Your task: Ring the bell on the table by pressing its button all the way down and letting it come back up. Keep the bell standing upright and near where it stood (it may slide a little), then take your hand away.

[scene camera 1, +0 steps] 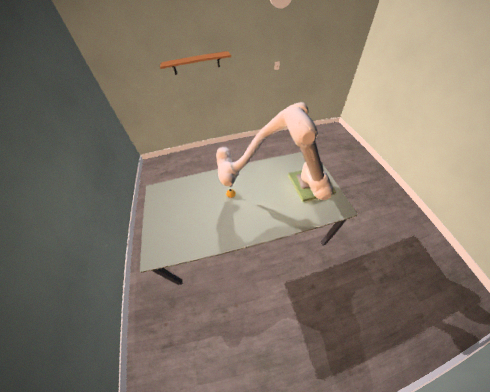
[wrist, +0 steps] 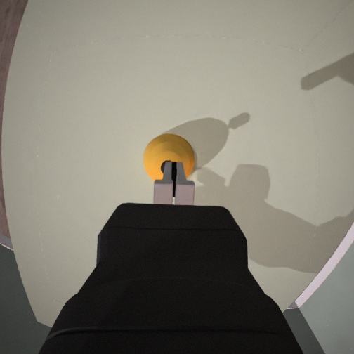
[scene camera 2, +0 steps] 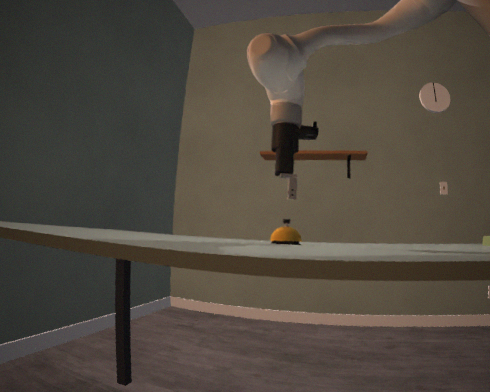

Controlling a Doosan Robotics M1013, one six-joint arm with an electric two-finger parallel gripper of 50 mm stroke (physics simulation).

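Places are measured from the arm's base along level axes (x ahead, y right, z down), in millimetres.
Where they show: gripper, between the fingertips: point(scene camera 1: 231, 186) point(scene camera 2: 291, 198); arm's base, origin of its link: point(scene camera 1: 307, 181).
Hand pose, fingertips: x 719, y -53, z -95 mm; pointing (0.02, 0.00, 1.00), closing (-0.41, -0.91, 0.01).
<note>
Each offset is from my fingertips to the top centre of the thing. Level surfaces: height alone.
An orange-yellow bell @(dz +56, dx +14, dy +3 mm) point(scene camera 1: 230, 194) point(scene camera 2: 285, 235) point(wrist: 169, 147) with a dark base stands upright on the pale table @(dz +122 mm) point(scene camera 1: 175, 225) point(scene camera 2: 200, 242) point(wrist: 90, 100). Its small black button @(dz +56, dx +14, dy +3 mm) point(scene camera 2: 286, 221) is up, on top of the dome; in the wrist view the fingertips cover part of it. My gripper point(scene camera 2: 292, 198) point(wrist: 173, 172) is shut and empty, pointing down. In the second scene view its tips are above the button with a clear gap between. In the first scene view the arm hides the fingers.
The arm's base stands on a green mat point(scene camera 1: 296, 187) at the right part of the table. A wooden shelf point(scene camera 1: 195, 60) point(scene camera 2: 330, 155) and a round clock point(scene camera 2: 434, 97) are on the back wall. Shadows of the arm fall on the table.
</note>
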